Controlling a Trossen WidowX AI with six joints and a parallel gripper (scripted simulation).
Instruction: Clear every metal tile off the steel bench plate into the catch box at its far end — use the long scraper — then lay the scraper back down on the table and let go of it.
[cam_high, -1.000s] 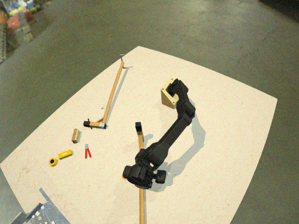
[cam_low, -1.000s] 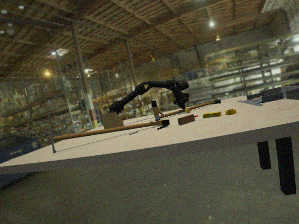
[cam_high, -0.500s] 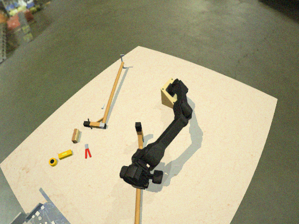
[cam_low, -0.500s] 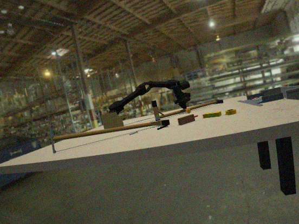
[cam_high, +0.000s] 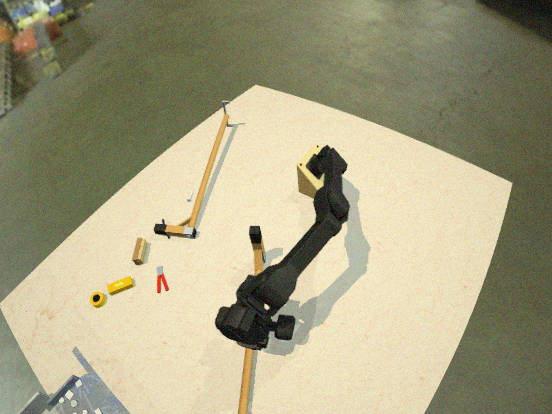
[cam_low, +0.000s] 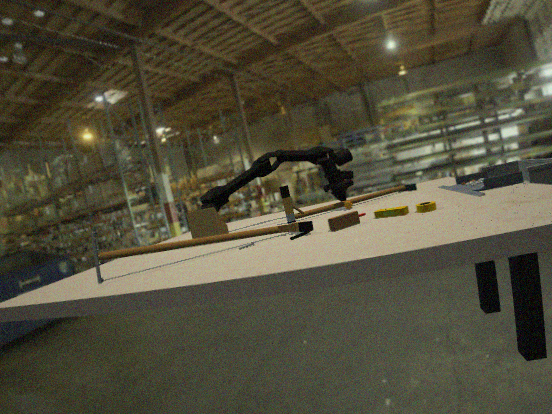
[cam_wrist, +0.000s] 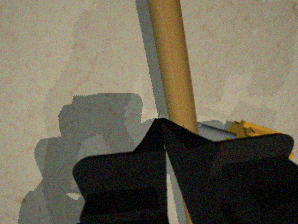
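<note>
The screwdriver is 8 cm to the right of my gripper tip. From my gripper tip the other things lie so: yellow tape roll (17 cm ahead, 51 cm to the right); then yellow level (8 cm ahead, 47 cm to the right); then wooden block (5 cm behind, 49 cm to the right).
</note>
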